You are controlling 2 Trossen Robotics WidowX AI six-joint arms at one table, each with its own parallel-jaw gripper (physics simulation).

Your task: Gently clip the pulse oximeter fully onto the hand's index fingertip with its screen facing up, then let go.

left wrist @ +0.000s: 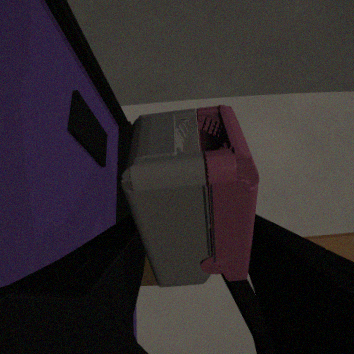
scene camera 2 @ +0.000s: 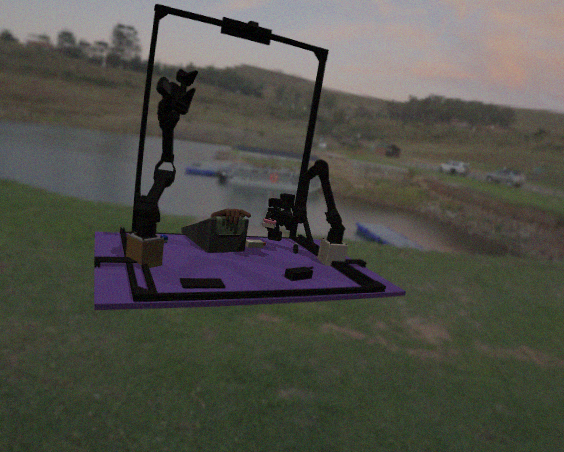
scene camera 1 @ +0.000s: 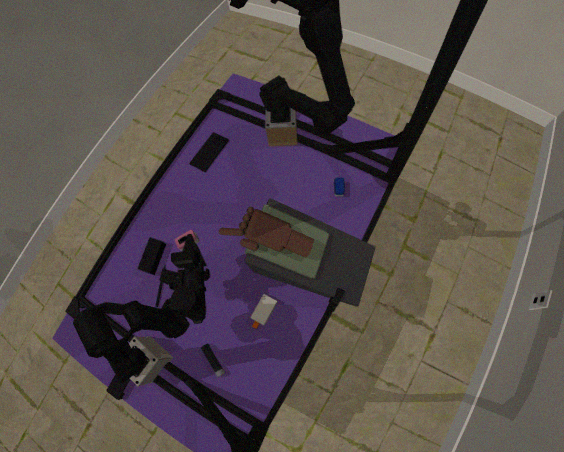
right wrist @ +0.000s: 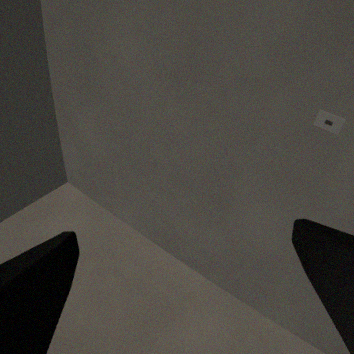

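Where they show: left gripper, between the fingertips: (left wrist: 194, 223) (scene camera 2: 265, 222) (scene camera 1: 191, 236); right gripper, between the fingertips: (scene camera 2: 195, 79) (right wrist: 186, 236); left arm's base, origin of its link: (scene camera 2: 334, 241) (scene camera 1: 135, 361); right arm's base, origin of its link: (scene camera 2: 145, 235) (scene camera 1: 280, 114).
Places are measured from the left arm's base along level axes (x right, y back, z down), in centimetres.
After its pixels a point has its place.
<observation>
The pulse oximeter (scene camera 1: 186, 234) @(y -37.2, x -6.8, z -9.4 cm) (scene camera 2: 270, 223) @(y -36.1, x -8.1, z -8.2 cm) (left wrist: 230, 215) @(y -34.4, x -5.5, z -8.8 cm) has a pink half and a grey half. My left gripper (scene camera 1: 187, 240) @(y -37.5, x -6.2, z -7.8 cm) (left wrist: 194, 223) @(y -37.5, x -6.2, z -7.8 cm) is shut on it and holds it above the mat. The brown hand (scene camera 1: 270, 230) @(y -51.1, x 10.3, z -8.3 cm) (scene camera 2: 231, 214) @(y -50.9, x 2.4, z -8.3 cm) rests on a pad, its index finger (scene camera 1: 229, 231) pointing left in scene camera 1. The oximeter is left of the fingertip there, with a gap between them. The finger does not show in the left wrist view. I cannot make out the screen. My right gripper (scene camera 2: 191, 87) @(y -74.5, x -14.0, z -59.9 cm) (right wrist: 186, 236) @(y -74.5, x -14.0, z -59.9 cm) is open, empty and raised high, far from the hand.
A dark sloped block (scene camera 1: 352, 260) @(y -60.2, x 31.4, z 5.8 cm) (scene camera 2: 205, 237) @(y -60.2, x 7.4, z 4.4 cm) carries the hand. Around it on the purple mat are a white box (scene camera 1: 264, 309) @(y -34.0, x 18.8, z 7.7 cm) (scene camera 2: 255, 243) @(y -33.9, x 16.3, z 8.3 cm), a blue item (scene camera 1: 339, 186) @(y -78.5, x 15.0, z 7.2 cm), a dark cylinder (scene camera 1: 212, 359) @(y -13.1, x 15.4, z 8.0 cm), a black box (scene camera 1: 151, 255) @(y -25.1, x -20.5, z 7.1 cm) (scene camera 2: 298, 273) @(y -26.6, x -24.4, z 7.4 cm) and a flat black slab (scene camera 1: 209, 151) @(y -65.6, x -30.9, z 9.7 cm) (scene camera 2: 202, 283) @(y -65.8, x -32.3, z 9.7 cm).
</observation>
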